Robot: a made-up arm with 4 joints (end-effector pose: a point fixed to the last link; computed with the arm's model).
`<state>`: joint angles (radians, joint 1 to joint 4).
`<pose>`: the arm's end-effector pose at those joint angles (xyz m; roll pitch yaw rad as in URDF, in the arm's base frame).
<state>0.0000 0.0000 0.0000 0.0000</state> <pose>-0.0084 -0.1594 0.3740 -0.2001 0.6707 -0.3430</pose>
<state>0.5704 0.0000 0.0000 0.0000</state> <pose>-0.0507 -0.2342 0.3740 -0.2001 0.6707 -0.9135</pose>
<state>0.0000 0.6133 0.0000 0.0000</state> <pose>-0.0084 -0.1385 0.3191 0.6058 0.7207 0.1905</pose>
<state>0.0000 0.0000 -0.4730 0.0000</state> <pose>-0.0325 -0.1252 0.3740 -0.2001 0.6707 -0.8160</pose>
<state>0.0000 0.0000 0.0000 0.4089</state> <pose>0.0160 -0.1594 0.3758 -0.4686 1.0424 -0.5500</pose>
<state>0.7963 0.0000 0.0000 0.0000</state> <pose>-0.0779 -0.2552 0.3740 -0.2001 0.6707 -1.1394</pose>
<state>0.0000 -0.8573 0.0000 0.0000</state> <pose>-0.0084 -0.1300 0.4495 -1.0153 0.2091 -0.7164</pose>
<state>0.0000 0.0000 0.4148 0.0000</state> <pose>0.0236 -0.1774 0.3740 -0.2001 0.6707 0.0718</pose>
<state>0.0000 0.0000 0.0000 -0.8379</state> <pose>-0.0460 -0.1594 0.3427 0.0549 -0.1329 -0.2691</pose>
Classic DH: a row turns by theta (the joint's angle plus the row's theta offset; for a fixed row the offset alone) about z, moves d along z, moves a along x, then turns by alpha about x. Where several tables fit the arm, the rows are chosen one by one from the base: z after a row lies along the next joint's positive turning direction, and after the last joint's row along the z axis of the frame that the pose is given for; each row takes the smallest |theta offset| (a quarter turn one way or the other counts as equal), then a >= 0, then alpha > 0; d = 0 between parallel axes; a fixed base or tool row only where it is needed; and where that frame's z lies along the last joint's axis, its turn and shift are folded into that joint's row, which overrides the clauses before.
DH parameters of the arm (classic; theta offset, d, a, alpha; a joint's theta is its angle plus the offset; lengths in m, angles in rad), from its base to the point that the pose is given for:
base (fixed): 0.6712 0 -0.2005 3.1416
joint 1: -0.8996 -0.3796 0.0625 -1.5708
joint 2: 0 0.2075 -0.0301 -1.5708
joint 3: 1.5708 -0.0635 0.0425 1.5708
joint 4: 0.6953 -0.0665 0.0497 -1.5885
tool (fixed): 2.8749 0.034 0 0

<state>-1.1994 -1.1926 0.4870 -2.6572</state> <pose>-0.0006 0.0186 0.4414 -1.1717 -0.7816 3.0527</pose>
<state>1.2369 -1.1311 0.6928 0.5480</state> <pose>-0.0669 -0.3370 0.4664 -2.0161 0.3928 -2.3555</pose>
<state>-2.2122 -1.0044 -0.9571 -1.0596</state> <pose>-0.2361 -0.0659 0.3414 -0.7459 -1.2029 1.6517</pose>
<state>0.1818 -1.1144 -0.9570 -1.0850</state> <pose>-0.0601 -0.1191 0.3445 -1.1033 -1.2595 -0.3920</pose>
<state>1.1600 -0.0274 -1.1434 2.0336</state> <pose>-0.1073 -0.2703 0.3069 -2.9902 0.4132 1.1351</pose>
